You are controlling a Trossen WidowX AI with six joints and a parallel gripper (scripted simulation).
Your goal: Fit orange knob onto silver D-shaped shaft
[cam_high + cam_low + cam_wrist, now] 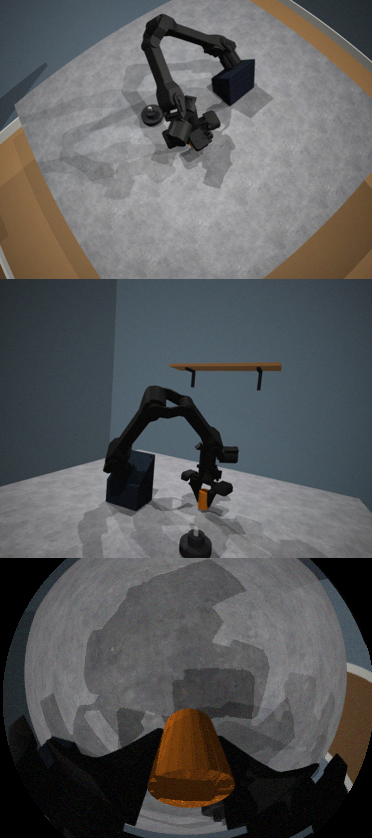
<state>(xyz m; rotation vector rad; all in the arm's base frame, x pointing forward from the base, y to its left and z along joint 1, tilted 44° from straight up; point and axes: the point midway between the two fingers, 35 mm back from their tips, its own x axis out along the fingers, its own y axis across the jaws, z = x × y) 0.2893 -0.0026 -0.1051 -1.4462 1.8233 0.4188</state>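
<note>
My gripper tip is now 20 cm to the left of the round pedestal, 3 cm short of it and 1 cm below it. Also, from my gripper tip: orange knob 3 cm above.
</note>
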